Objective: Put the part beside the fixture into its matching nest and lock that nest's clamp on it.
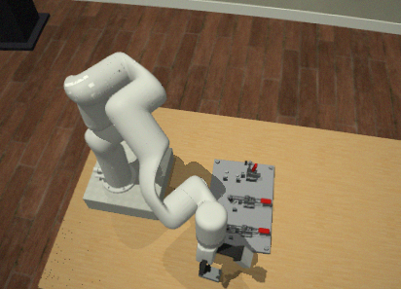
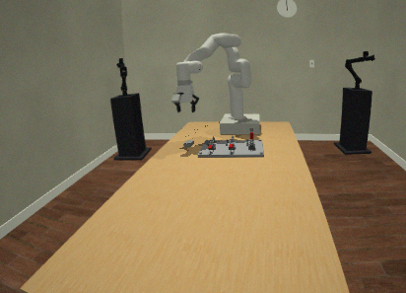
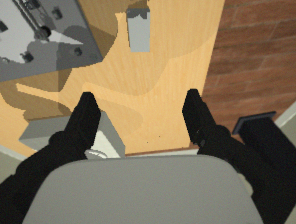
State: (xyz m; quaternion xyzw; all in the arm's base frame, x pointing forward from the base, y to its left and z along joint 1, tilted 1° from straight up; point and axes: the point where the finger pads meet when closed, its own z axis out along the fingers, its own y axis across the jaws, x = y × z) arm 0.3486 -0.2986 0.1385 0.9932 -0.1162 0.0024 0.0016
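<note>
Right now my hand is 200 mm above the grey block part. Round my hand: grey fixture plate (260 mm to the left, 210 mm below, 90 mm ahead).
</note>
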